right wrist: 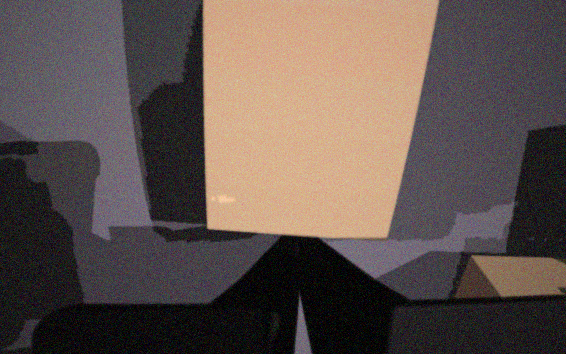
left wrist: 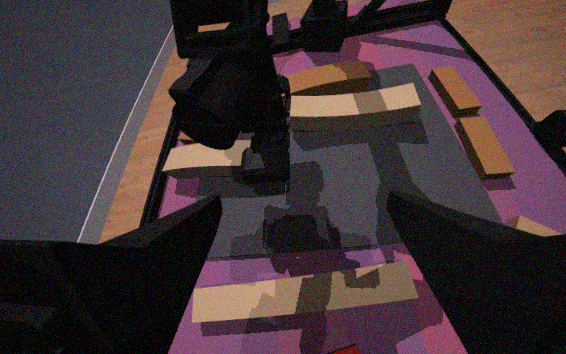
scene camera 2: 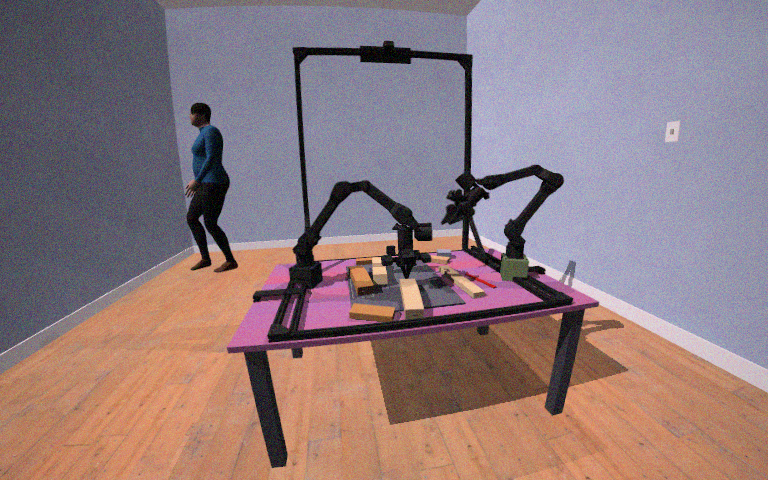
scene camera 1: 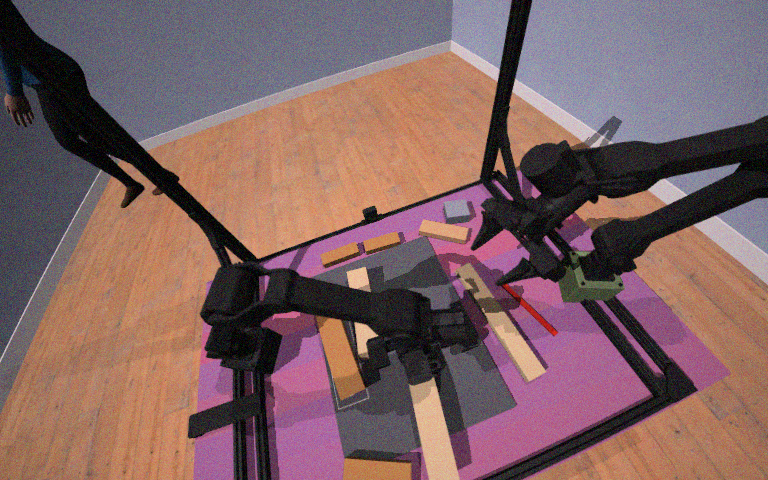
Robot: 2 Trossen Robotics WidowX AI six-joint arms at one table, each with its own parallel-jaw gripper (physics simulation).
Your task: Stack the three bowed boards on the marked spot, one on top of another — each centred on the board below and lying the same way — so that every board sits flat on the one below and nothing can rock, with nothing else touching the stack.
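Pixels of known places: left gripper, between the fingertips: (left wrist: 304, 201) (scene camera 2: 444, 224) (scene camera 1: 483, 266); right gripper, between the fingertips: (right wrist: 297, 243) (scene camera 2: 406, 280); left arm's base, origin of its link: (scene camera 2: 514, 256) (scene camera 1: 595, 268); right arm's base, origin of its link: (left wrist: 324, 10) (scene camera 2: 305, 265) (scene camera 1: 243, 346).
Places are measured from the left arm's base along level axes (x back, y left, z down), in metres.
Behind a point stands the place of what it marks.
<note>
A brown bowed board (scene camera 1: 341, 362) {x -0.596, y 0.252, z 0.039 m} (scene camera 2: 360, 280) {x -0.590, y 0.284, z 0.041 m} (left wrist: 320, 79) {x -0.618, y 0.188, z 0.038 m} lies within the marked outline (scene camera 1: 352, 404) {x -0.566, y 0.335, z 0.086 m} on the grey mat (scene camera 1: 487, 390) {x -0.261, y 0.273, z 0.086 m}. A pale bowed board (scene camera 1: 357, 281) {x -0.596, y 0.041, z 0.041 m} (scene camera 2: 379, 272) {x -0.545, y 0.184, z 0.041 m} (left wrist: 325, 106) {x -0.550, y 0.157, z 0.044 m} lies close beside it, to its right in scene camera 1. Another pale bowed board (scene camera 1: 433, 424) {x -0.379, y 0.350, z 0.040 m} (scene camera 2: 411, 297) {x -0.374, y 0.389, z 0.042 m} (left wrist: 200, 156) {x -0.377, y 0.353, z 0.040 m} (right wrist: 310, 120) {x -0.415, y 0.248, z 0.042 m} lies across the mat's front edge. My right gripper (scene camera 2: 406, 275) {x -0.428, y 0.207, z 0.056 m} (right wrist: 297, 243) {x -0.428, y 0.207, z 0.056 m} is shut and empty, low by that board's far end; my right arm hides its tips in scene camera 1. My left gripper (scene camera 1: 487, 265) {x -0.294, y 0.083, z -0.147 m} (left wrist: 304, 201) {x -0.294, y 0.083, z -0.147 m} is open and empty, raised at the right.
A long straight pale board (scene camera 1: 504, 325) {x -0.212, y 0.127, z 0.071 m} (scene camera 2: 467, 284) {x -0.195, y 0.172, z 0.071 m} (left wrist: 225, 301) {x -0.180, y 0.191, z 0.071 m} and a red rod (scene camera 1: 529, 310) {x -0.141, y 0.080, z 0.086 m} lie right of the mat. Two brown blocks (scene camera 1: 339, 254) {x -0.681, y -0.062, z 0.069 m} (scene camera 1: 382, 242) {x -0.549, y -0.112, z 0.071 m}, a pale block (scene camera 1: 444, 231) {x -0.356, y -0.157, z 0.070 m} and a grey block (scene camera 1: 457, 210) {x -0.315, y -0.231, z 0.056 m} lie at the back. Another brown block (scene camera 1: 376, 469) {x -0.490, y 0.443, z 0.065 m} (scene camera 2: 371, 311) {x -0.488, y 0.465, z 0.067 m} lies in front.
</note>
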